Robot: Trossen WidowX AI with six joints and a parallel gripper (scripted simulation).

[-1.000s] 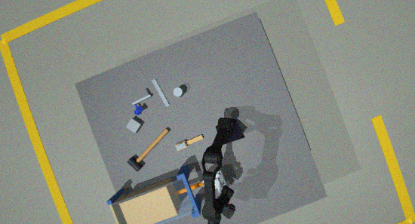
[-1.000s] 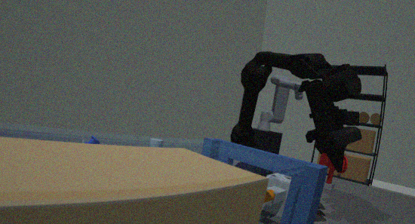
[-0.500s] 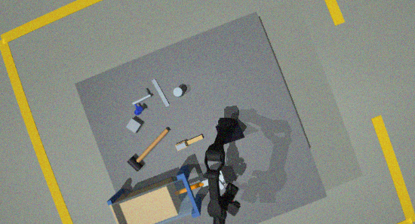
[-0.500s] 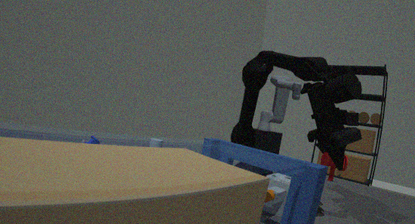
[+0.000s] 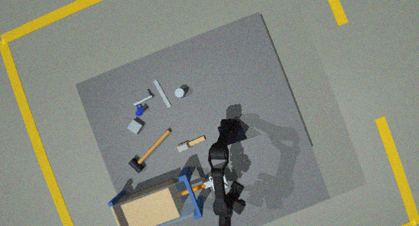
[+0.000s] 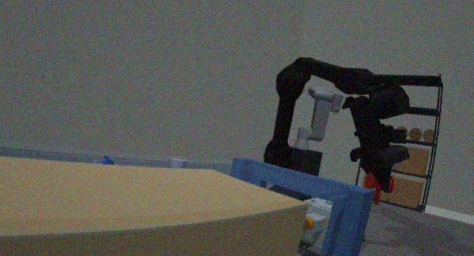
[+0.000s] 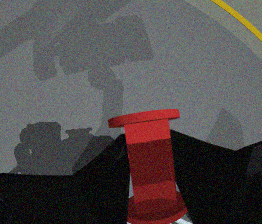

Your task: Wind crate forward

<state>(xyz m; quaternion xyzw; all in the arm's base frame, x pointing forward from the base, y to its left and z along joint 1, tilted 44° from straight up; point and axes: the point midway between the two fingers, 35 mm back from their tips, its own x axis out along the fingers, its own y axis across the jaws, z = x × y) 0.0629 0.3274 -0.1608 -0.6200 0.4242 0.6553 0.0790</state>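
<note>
The winch handle is 4 cm ahead of my gripper tip, 4 cm to the right of it and 3 cm below it. From my gripper tip the other things lie so: blue steel frame (24 cm ahead, 6 cm to the right, 3 cm below); then red knob (1 cm ahead, 1 cm to the right); then winch (6 cm ahead, 10 cm to the right, 10 cm below).
</note>
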